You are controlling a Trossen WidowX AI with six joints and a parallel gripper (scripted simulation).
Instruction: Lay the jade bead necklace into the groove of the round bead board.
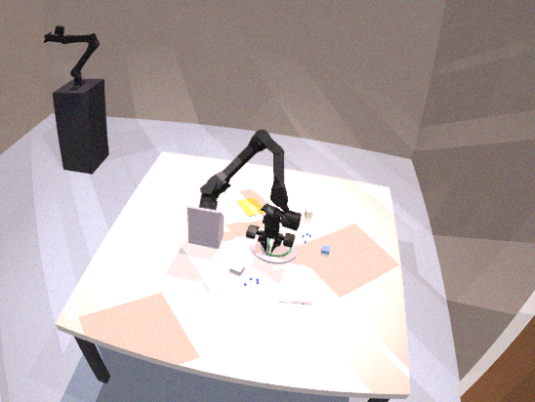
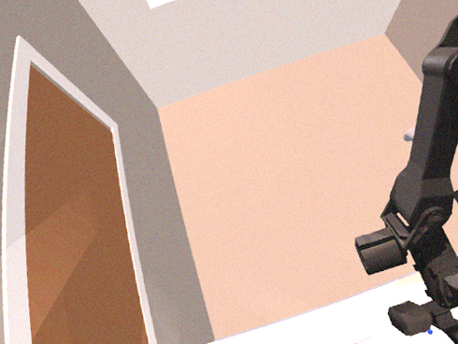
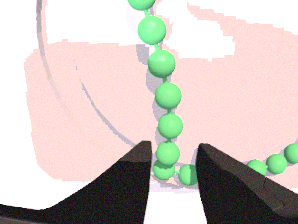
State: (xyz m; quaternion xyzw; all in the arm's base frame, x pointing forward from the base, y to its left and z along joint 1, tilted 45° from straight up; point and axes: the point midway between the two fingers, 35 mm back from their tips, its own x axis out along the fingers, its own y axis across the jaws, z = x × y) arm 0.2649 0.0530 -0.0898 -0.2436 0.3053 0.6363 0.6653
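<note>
The round white bead board lies 50 mm to the left of my gripper tip, 20 mm ahead of it and 10 mm below it. Round my gripper tip: yellow sheet 300 mm to the left, 120 mm behind, 10 mm below; then thin rod 240 mm to the right, 130 mm ahead, 10 mm below; then blue block 230 mm ahead, 70 mm to the left, 10 mm below.
</note>
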